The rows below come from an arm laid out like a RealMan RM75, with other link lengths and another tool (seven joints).
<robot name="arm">
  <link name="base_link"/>
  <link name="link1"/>
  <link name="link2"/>
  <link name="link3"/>
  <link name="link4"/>
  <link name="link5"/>
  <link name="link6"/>
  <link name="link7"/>
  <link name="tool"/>
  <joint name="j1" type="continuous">
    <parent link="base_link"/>
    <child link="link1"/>
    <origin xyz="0 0 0.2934"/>
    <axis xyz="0 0 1"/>
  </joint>
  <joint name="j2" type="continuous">
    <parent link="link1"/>
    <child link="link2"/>
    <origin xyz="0 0 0" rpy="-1.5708 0 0"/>
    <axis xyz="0 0 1"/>
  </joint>
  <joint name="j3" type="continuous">
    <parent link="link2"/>
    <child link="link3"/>
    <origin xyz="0 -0.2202 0" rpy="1.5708 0 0"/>
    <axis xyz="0 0 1"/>
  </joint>
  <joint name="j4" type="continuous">
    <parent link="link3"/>
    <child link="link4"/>
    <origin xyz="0 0 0" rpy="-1.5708 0 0"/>
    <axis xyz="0 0 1"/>
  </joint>
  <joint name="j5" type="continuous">
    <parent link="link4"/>
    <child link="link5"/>
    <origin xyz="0 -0.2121 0" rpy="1.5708 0 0"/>
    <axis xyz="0 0 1"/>
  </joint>
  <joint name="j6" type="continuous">
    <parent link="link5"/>
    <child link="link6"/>
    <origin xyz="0 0 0" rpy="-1.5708 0 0"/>
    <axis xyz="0 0 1"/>
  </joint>
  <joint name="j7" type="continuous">
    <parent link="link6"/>
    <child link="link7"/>
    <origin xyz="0 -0.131 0" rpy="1.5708 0 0"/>
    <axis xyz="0 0 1"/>
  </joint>
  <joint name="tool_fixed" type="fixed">
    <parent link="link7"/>
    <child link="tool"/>
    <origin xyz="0.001 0.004 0.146" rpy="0.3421 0 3.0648"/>
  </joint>
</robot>
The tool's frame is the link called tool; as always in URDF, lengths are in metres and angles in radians. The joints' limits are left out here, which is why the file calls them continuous.
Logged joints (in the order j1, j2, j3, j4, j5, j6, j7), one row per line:
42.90 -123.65 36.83 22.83 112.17 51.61 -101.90
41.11 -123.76 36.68 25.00 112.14 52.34 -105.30
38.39 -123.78 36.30 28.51 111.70 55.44 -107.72
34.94 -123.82 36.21 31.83 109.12 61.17 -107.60
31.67 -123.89 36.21 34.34 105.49 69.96 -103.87
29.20 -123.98 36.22 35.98 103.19 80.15 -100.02
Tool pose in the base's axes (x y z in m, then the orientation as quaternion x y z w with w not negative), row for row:
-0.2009 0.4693 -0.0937 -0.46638 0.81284 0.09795 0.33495
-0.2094 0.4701 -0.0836 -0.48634 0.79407 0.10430 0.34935
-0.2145 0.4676 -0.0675 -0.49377 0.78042 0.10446 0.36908
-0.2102 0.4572 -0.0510 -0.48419 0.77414 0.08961 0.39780
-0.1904 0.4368 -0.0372 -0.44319 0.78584 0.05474 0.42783
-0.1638 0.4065 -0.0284 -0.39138 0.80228 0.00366 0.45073
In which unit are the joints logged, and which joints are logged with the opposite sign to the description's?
The joints are logged in degrees. Opposite sign: j1.
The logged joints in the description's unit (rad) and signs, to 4 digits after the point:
-0.7487 -2.1581 0.6428 0.3985 1.9577 0.9008 -1.7785
-0.7175 -2.1600 0.6402 0.4363 1.9572 0.9135 -1.8378
-0.6700 -2.1604 0.6336 0.4976 1.9495 0.9676 -1.8801
-0.6098 -2.1611 0.6320 0.5555 1.9045 1.0676 -1.8780
-0.5527 -2.1623 0.6320 0.5993 1.8411 1.2210 -1.8129
-0.5096 -2.1639 0.6322 0.6280 1.8010 1.3989 -1.7457

